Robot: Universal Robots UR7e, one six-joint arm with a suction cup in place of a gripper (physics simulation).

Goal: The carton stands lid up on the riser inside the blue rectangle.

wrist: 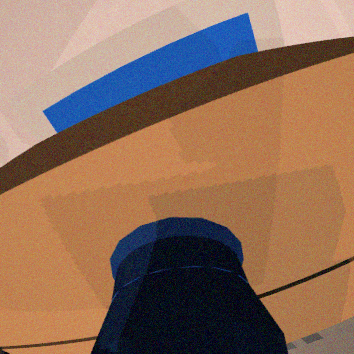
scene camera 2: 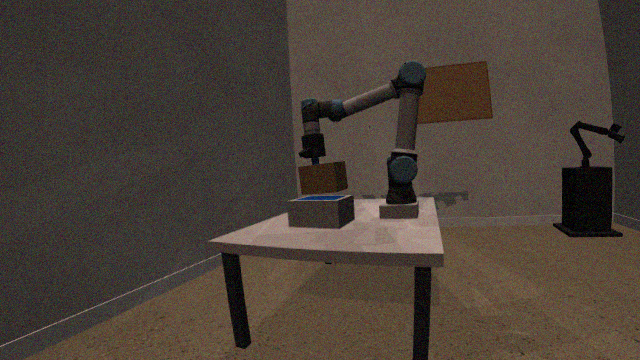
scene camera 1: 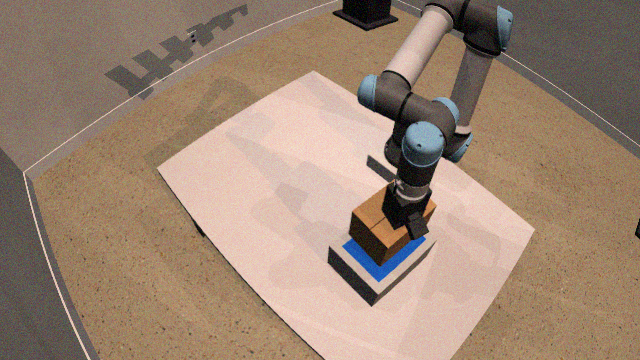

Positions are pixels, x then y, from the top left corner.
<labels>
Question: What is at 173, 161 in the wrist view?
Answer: A brown carton.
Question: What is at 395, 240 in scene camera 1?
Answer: A brown carton.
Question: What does my suction cup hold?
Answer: A brown carton.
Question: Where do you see my suction cup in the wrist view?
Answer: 178, 277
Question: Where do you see a brown carton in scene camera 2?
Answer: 330, 177
</labels>
